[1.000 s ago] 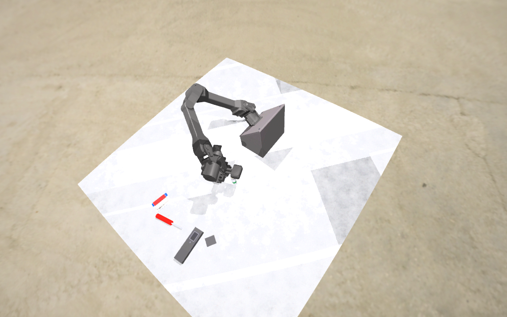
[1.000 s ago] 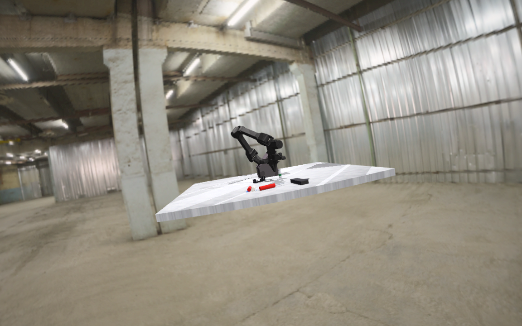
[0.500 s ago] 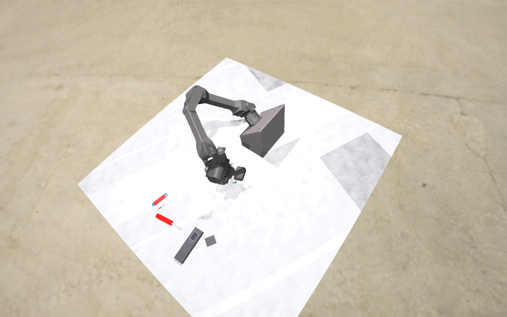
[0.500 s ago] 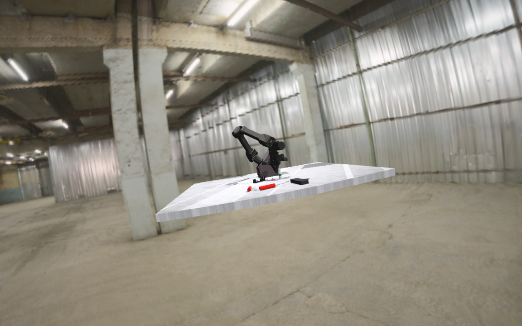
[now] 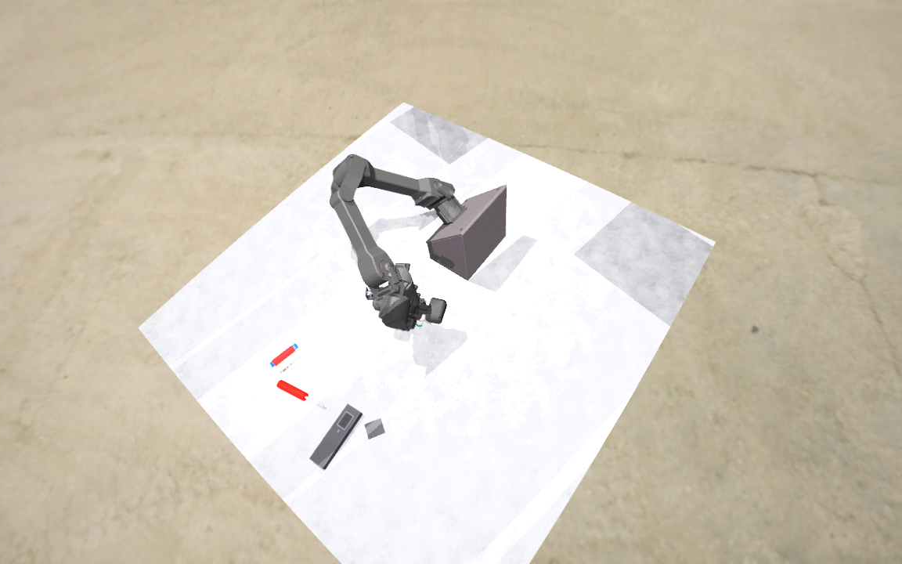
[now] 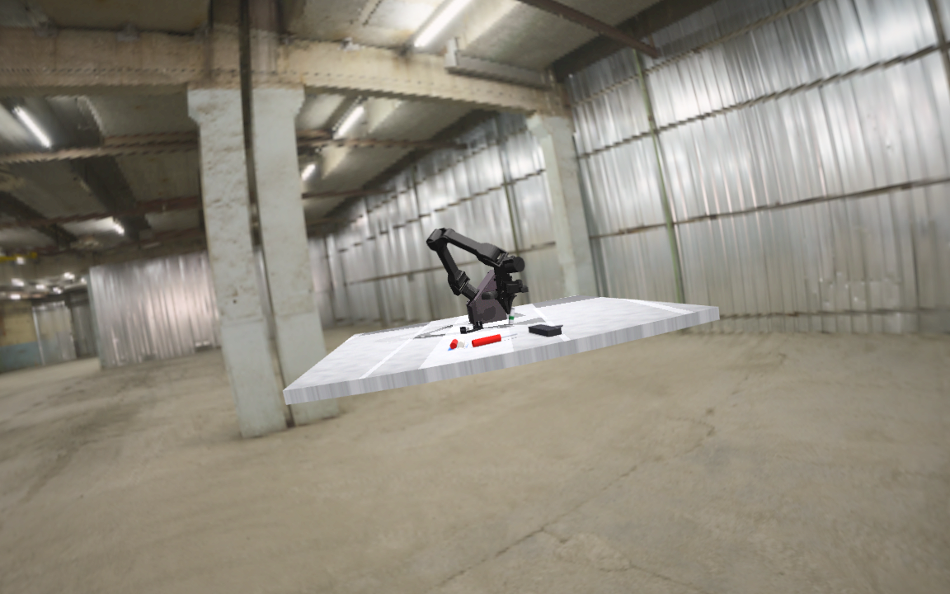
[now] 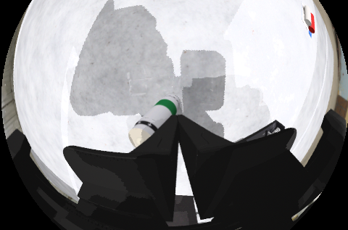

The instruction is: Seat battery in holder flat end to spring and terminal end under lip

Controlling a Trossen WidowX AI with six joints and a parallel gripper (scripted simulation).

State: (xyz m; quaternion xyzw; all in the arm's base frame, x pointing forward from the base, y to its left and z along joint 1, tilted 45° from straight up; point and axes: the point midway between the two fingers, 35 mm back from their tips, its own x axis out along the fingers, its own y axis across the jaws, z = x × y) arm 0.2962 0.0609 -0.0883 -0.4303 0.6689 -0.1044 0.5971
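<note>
My gripper tip is now 10 mm past the battery, 10 mm to the right of it and 10 mm above it. From my gripper tip the other things lie so: dark flat device 350 mm ahead, 60 mm to the left, 30 mm below; then red-handled screwdriver 350 mm ahead, 80 mm to the right, 30 mm below.
</note>
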